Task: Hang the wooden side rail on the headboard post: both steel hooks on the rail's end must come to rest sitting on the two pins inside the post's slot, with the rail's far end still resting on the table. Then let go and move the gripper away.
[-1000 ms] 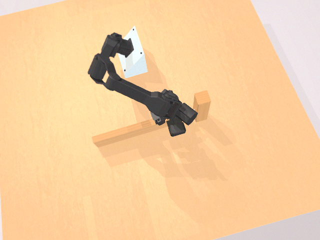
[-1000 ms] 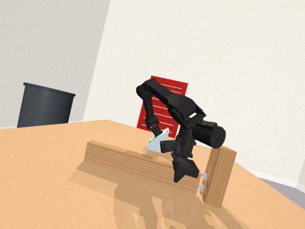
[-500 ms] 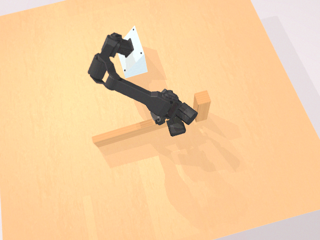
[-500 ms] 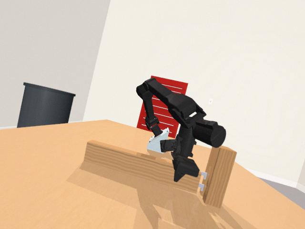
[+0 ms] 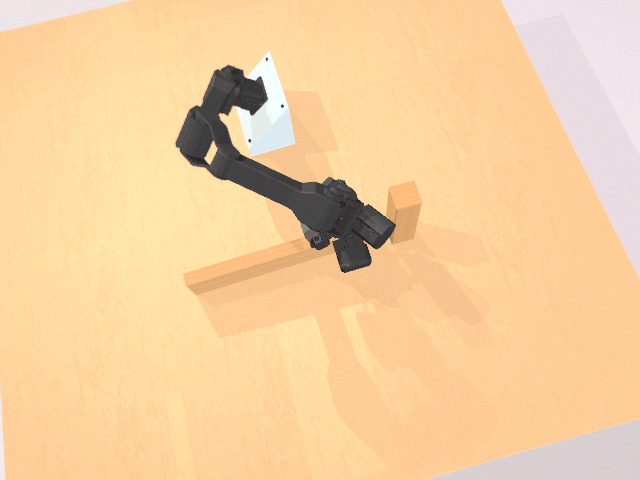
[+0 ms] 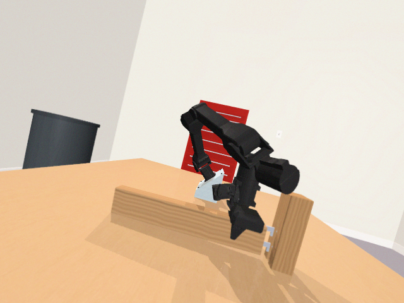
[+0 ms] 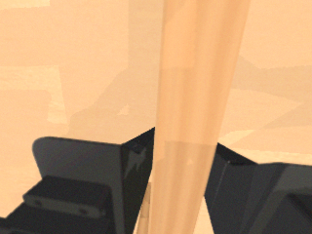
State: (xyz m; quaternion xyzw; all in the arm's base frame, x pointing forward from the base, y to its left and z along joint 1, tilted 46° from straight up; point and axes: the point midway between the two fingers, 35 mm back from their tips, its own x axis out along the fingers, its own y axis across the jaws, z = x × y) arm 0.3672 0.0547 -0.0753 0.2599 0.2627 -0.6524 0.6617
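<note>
Now: the headboard post 12 cm to the left of my gripper tip and 6 cm above it.
</note>
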